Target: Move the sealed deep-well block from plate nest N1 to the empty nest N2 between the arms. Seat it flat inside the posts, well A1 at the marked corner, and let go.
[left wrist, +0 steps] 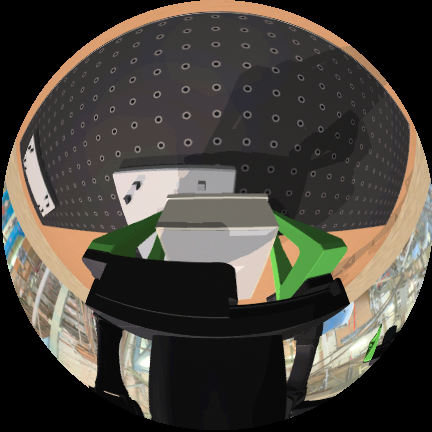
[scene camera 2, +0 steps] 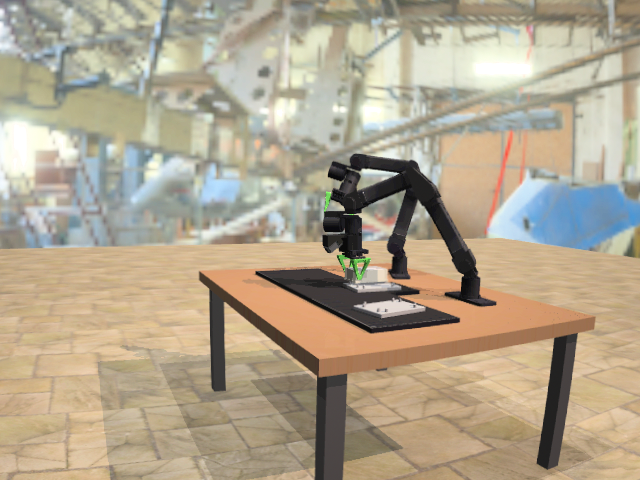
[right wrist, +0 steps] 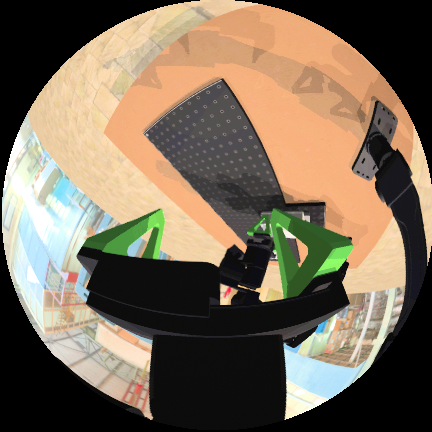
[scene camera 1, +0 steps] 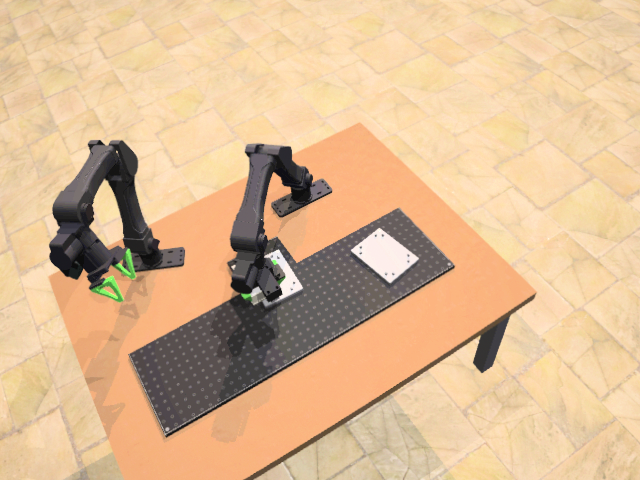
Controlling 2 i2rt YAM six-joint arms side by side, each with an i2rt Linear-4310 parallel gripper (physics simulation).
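Where they show: left gripper, fingertip midpoint: [left wrist: 216, 214] [scene camera 2: 353, 277] [right wrist: 269, 221]; right gripper, fingertip midpoint: [right wrist: 217, 214] [scene camera 1: 128, 289]; left arm's base at its link origin: [scene camera 2: 469, 300] [scene camera 1: 302, 198]; right arm's base at its link origin: [scene camera 2: 399, 275] [right wrist: 375, 143] [scene camera 1: 153, 261].
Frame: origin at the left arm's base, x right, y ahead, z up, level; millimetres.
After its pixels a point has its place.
Observation:
My left gripper [scene camera 1: 262, 284] @(x 279, y 286, z 43 mm) [scene camera 2: 355, 274] @(x 279, y 286, z 43 mm) [left wrist: 216, 214] @(x 279, y 286, z 43 mm) is shut on the pale sealed deep-well block [scene camera 2: 375, 273] @(x 239, y 223, z 62 mm) [left wrist: 220, 242] @(x 282, y 286, z 74 mm), with its green fingers on two opposite sides. The block is over or at the white nest N2 [scene camera 1: 292, 290] @(x 204, y 313, z 25 mm) [scene camera 2: 376, 288] @(x 173, y 254, z 24 mm) [left wrist: 159, 187] @(x 226, y 303, z 25 mm) and hides part of it in the left wrist view. It looks nearly level; whether it touches the plate or the posts, and where well A1 lies, I cannot tell. Nest N1 [scene camera 1: 385, 254] @(x -86, y 355, z 25 mm) [scene camera 2: 390, 308] @(x -106, y 365, z 25 mm) [left wrist: 37, 175] @(x -48, y 358, z 25 mm) holds no block. My right gripper [scene camera 1: 127, 289] @(x 599, y 211, z 232 mm) [right wrist: 217, 214] @(x 599, y 211, z 232 mm) is open and empty, raised above the table.
The nests stand on a black perforated board [scene camera 1: 336, 299] @(x 112, y 402, z 13 mm) [left wrist: 216, 102] @(x 278, y 377, z 13 mm) [right wrist: 215, 130] @(x 594, y 311, z 13 mm) on the orange table [scene camera 1: 392, 356] @(x 77, y 629, z 0 mm) [scene camera 2: 289, 330] @(x -147, y 672, z 0 mm). Small posts rise from both nest plates. The right arm is at the picture's left in scene camera 1, beside the left arm.

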